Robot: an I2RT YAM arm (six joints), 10 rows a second.
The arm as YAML. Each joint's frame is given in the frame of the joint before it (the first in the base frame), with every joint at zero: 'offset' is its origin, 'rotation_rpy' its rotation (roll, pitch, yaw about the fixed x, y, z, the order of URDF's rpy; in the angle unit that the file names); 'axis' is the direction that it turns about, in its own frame. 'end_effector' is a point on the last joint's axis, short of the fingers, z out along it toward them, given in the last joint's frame.
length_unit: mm
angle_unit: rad
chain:
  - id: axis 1
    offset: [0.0, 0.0, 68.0]
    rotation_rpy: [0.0, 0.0, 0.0]
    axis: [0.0, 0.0, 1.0]
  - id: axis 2
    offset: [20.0, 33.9, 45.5]
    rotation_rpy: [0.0, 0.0, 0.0]
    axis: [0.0, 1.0, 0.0]
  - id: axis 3
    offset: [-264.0, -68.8, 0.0]
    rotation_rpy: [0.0, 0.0, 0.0]
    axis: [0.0, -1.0, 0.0]
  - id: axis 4
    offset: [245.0, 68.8, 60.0]
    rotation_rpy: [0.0, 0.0, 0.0]
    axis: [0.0, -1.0, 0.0]
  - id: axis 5
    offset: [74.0, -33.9, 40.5]
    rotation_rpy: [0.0, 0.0, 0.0]
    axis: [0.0, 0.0, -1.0]
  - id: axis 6
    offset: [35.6, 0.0, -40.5]
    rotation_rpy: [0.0, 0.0, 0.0]
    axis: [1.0, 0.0, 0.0]
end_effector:
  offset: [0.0, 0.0, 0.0]
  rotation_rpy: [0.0, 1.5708, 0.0]
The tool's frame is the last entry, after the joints.
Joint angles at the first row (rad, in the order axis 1, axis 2, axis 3, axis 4, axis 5, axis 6):
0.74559 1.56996 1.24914 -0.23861 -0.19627 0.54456
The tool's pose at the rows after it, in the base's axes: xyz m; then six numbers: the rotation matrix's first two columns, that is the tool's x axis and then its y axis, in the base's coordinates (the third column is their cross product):
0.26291 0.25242 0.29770 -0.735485 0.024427 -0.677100 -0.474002 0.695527 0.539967
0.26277 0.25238 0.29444 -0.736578 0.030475 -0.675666 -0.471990 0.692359 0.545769
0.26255 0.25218 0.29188 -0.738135 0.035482 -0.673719 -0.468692 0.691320 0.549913
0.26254 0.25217 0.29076 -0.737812 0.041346 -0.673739 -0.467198 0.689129 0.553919
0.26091 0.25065 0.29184 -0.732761 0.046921 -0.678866 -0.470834 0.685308 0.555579
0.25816 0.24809 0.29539 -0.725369 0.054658 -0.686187 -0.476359 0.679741 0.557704
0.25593 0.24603 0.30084 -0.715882 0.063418 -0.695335 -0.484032 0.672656 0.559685
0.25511 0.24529 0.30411 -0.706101 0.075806 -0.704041 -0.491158 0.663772 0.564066
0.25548 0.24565 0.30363 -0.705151 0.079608 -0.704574 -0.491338 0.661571 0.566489
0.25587 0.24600 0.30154 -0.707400 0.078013 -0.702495 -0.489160 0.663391 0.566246
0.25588 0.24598 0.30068 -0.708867 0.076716 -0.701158 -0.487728 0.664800 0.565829
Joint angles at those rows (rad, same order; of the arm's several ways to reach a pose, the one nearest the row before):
0.74559 1.56958 1.23313 -0.19895 -0.20047 0.55562
0.74559 1.56956 1.21824 -0.17912 -0.20237 0.56210
0.74560 1.56919 1.20679 -0.16575 -0.20237 0.56783
0.74560 1.56881 1.19992 -0.15393 -0.20237 0.57279
0.74560 1.55813 1.18961 -0.14361 -0.20198 0.57355
0.74560 1.53981 1.18009 -0.13715 -0.20161 0.57431
0.74560 1.52305 1.17860 -0.13372 -0.20161 0.57431
0.74559 1.51428 1.17476 -0.11653 -0.20199 0.57736
0.74559 1.51578 1.17247 -0.10817 -0.20237 0.58003
0.74561 1.51922 1.16903 -0.10548 -0.20197 0.58042
0.74559 1.51999 1.16752 -0.10625 -0.20162 0.58041

